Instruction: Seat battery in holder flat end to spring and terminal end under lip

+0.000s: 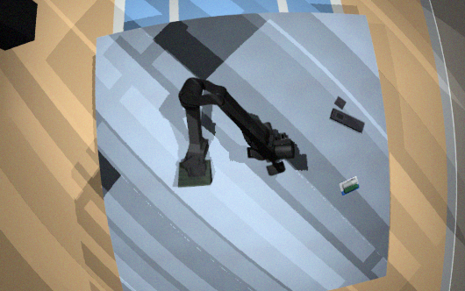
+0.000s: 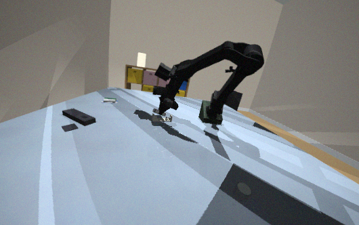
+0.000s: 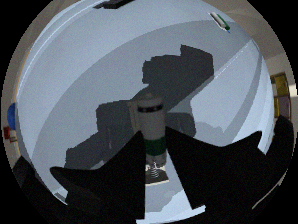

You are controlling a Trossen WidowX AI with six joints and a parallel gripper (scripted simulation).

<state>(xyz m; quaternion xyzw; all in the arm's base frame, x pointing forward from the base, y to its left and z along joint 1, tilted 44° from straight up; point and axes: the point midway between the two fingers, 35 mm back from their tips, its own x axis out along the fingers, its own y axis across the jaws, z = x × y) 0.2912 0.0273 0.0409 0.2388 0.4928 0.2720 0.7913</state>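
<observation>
My gripper tip is 10 mm below the battery. Round my gripper tip: small black square (320 mm ahead, 150 mm to the left, 30 mm below); white box (320 mm ahead, 210 mm to the right, 20 mm below); black bar (340 mm ahead, 70 mm to the left, 20 mm below).
</observation>
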